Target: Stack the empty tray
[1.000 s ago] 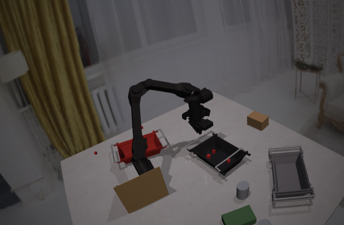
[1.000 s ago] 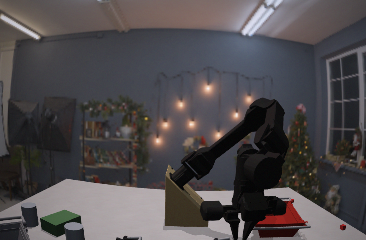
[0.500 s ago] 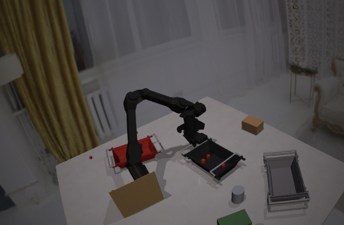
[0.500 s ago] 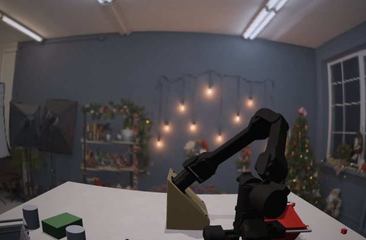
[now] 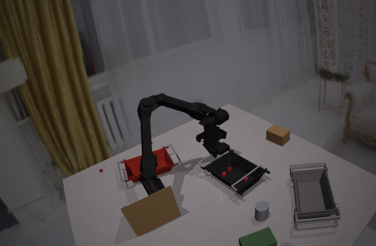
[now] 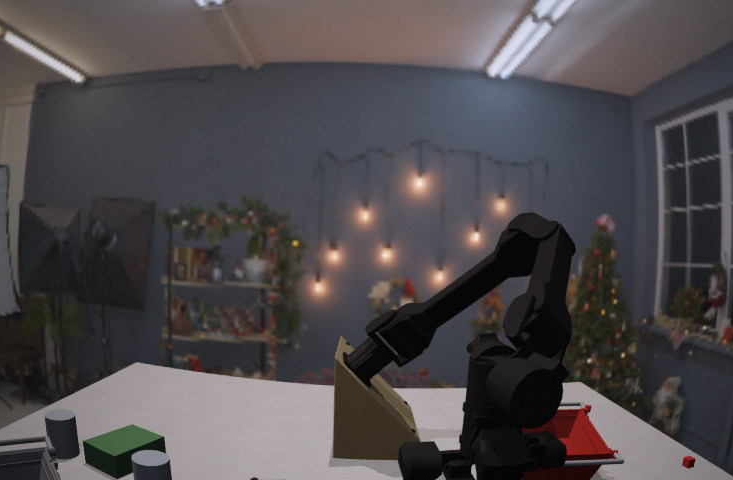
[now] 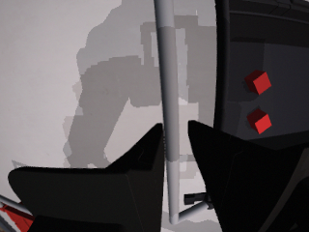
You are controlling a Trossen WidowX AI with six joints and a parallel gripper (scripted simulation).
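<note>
Right now the red tray is 26 cm behind my gripper tip, 22 cm to the left of it and 1 cm below it. Round my gripper tip: tan box 38 cm ahead, 12 cm to the right, 3 cm below; then green block 50 cm to the right, 21 cm behind, 4 cm below.
</note>
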